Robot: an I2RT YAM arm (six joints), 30 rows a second.
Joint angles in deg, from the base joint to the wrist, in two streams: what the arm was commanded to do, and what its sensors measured. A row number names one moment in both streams.
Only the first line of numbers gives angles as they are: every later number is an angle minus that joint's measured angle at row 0.
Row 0, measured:
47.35, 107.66, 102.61, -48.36, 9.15, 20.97
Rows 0 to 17, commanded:
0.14, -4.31, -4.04, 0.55, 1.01, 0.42
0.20, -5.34, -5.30, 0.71, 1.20, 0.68
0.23, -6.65, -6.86, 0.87, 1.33, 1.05
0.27, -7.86, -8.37, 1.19, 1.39, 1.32
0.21, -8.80, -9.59, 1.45, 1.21, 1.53
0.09, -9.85, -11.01, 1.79, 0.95, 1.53
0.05, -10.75, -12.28, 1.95, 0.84, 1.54
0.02, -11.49, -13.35, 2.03, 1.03, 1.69
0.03, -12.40, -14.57, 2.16, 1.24, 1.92
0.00, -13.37, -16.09, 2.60, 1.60, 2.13
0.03, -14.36, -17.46, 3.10, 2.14, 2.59
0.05, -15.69, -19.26, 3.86, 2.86, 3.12
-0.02, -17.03, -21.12, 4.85, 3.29, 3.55
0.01, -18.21, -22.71, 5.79, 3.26, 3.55
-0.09, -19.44, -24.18, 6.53, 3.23, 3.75
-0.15, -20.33, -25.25, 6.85, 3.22, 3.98
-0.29, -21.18, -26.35, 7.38, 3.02, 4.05
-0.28, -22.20, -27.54, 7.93, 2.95, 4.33
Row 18, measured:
-0.04, -19.35, -25.14, 4.81, 2.05, 2.80
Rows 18 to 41, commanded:
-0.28, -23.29, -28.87, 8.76, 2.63, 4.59
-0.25, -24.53, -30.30, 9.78, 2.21, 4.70
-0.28, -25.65, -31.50, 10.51, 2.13, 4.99
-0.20, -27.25, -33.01, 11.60, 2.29, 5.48
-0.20, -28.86, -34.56, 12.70, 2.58, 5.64
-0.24, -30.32, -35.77, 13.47, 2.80, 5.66
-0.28, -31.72, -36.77, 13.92, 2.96, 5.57
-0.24, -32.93, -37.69, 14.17, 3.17, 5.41
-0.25, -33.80, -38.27, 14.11, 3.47, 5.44
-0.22, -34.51, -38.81, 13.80, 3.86, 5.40
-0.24, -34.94, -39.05, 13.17, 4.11, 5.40
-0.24, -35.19, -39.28, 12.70, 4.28, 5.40
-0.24, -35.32, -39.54, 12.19, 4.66, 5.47
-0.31, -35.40, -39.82, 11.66, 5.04, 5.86
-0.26, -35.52, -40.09, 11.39, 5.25, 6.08
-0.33, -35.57, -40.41, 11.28, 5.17, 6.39
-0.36, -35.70, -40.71, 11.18, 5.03, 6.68
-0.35, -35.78, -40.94, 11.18, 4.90, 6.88
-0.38, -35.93, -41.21, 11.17, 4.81, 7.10
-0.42, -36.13, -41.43, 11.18, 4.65, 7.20
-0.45, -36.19, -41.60, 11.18, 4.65, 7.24
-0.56, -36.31, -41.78, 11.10, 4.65, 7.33
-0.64, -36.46, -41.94, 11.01, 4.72, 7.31
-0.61, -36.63, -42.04, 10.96, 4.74, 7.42
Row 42, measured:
-0.19, -35.13, -41.18, 11.39, 3.95, 6.25
